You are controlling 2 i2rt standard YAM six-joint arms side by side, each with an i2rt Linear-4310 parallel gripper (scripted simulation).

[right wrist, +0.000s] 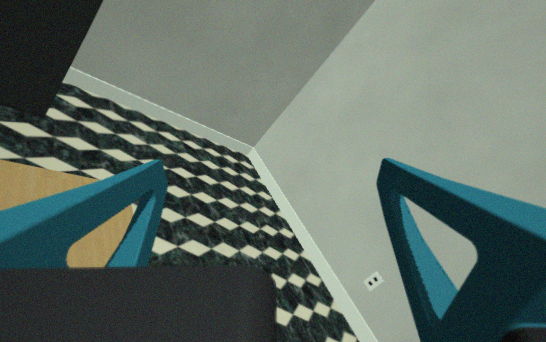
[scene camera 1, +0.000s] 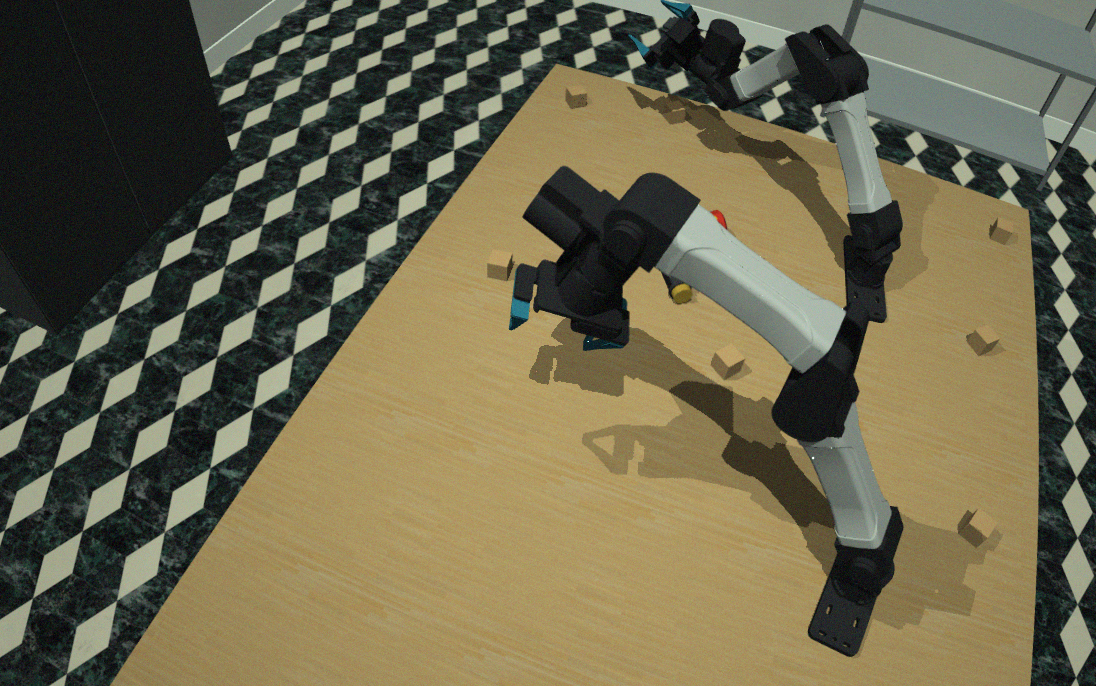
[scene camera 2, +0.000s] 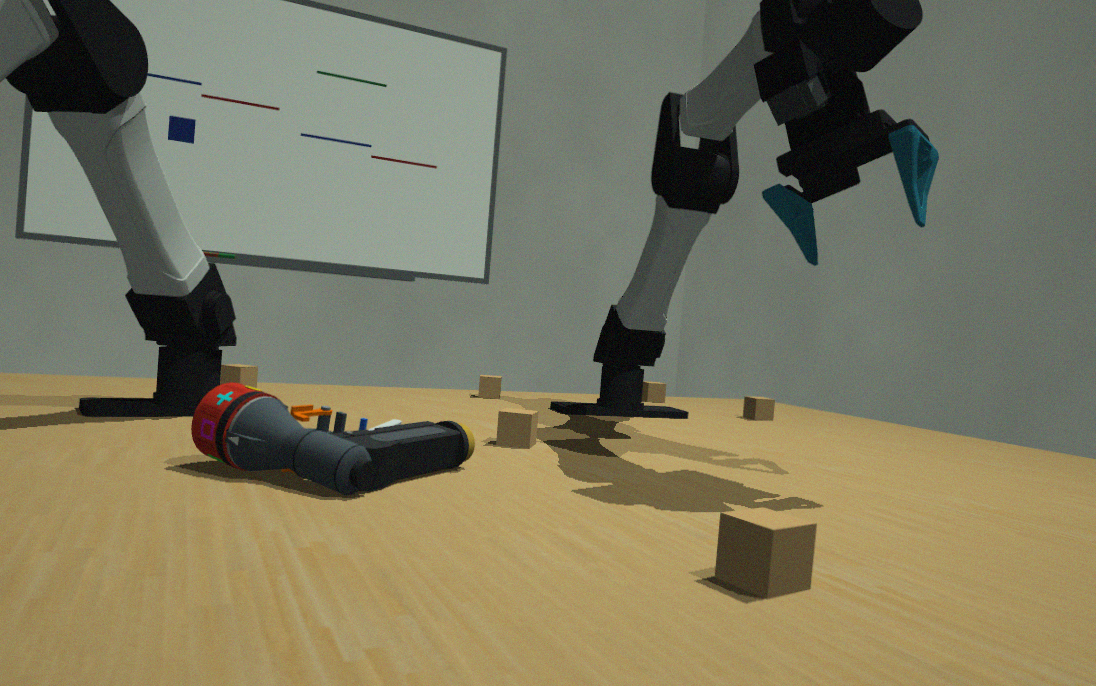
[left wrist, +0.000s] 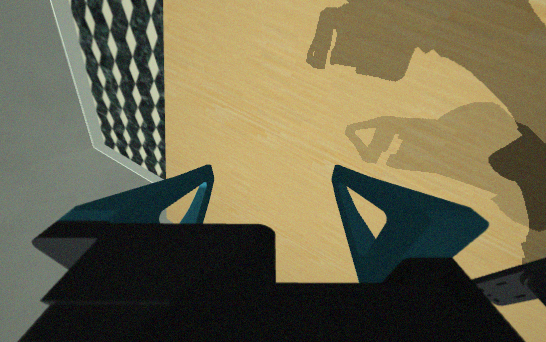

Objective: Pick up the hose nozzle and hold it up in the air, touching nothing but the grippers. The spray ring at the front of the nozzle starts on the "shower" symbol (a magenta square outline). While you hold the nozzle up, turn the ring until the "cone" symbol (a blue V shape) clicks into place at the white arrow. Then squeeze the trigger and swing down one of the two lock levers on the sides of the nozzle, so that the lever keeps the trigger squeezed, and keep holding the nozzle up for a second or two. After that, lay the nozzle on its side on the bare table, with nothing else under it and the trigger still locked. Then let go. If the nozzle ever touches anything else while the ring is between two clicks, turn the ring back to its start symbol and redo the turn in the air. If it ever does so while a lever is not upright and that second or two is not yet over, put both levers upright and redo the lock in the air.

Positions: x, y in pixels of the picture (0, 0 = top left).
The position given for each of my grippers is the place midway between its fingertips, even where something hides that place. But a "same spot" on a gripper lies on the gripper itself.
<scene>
my left gripper: scene camera 1 547, 336; scene camera 2; left wrist; not seen in the right wrist view (out of frame)
same spot on my left gripper: (scene camera 2: 905, 137) = (left wrist: 97, 203)
</scene>
